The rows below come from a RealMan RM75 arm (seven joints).
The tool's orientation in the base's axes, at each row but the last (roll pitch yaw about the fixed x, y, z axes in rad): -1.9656, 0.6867, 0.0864; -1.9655, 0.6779, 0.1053; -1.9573, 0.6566, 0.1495; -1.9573, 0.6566, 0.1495; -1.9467, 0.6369, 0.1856; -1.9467, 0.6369, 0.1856; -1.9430, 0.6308, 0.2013; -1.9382, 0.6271, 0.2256; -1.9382, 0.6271, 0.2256; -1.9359, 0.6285, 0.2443
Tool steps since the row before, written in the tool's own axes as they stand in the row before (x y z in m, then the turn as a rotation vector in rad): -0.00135, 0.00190, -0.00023, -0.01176, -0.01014, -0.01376; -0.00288, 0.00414, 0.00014, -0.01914, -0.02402, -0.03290; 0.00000, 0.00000, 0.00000, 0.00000, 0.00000, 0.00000; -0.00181, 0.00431, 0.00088, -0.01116, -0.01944, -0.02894; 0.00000, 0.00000, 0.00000, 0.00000, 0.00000, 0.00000; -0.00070, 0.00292, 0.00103, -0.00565, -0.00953, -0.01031; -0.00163, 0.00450, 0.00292, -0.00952, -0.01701, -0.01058; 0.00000, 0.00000, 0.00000, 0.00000, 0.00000, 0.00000; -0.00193, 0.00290, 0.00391, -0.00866, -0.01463, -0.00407; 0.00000, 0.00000, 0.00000, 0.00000, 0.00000, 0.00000
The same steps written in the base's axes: -0.00201, -0.00112, -0.00043, 0.00095, -0.00875, 0.01879; -0.00449, -0.00195, -0.00121, 0.00912, -0.02029, 0.03913; 0.00000, 0.00000, 0.00000, 0.00000, 0.00000, 0.00000; -0.00391, -0.00141, -0.00232, 0.01161, -0.01795, 0.02972; 0.00000, 0.00000, 0.00000, 0.00000, 0.00000, 0.00000; -0.00234, -0.00056, -0.00207, 0.00405, -0.00544, 0.01353; -0.00454, 0.00018, -0.00328, 0.00458, -0.00281, 0.02152; 0.00000, 0.00000, 0.00000, 0.00000, 0.00000, 0.00000; -0.00446, 0.00165, -0.00220, 0.00148, 0.00184, 0.01732; 0.00000, 0.00000, 0.00000, 0.00000, 0.00000, 0.00000
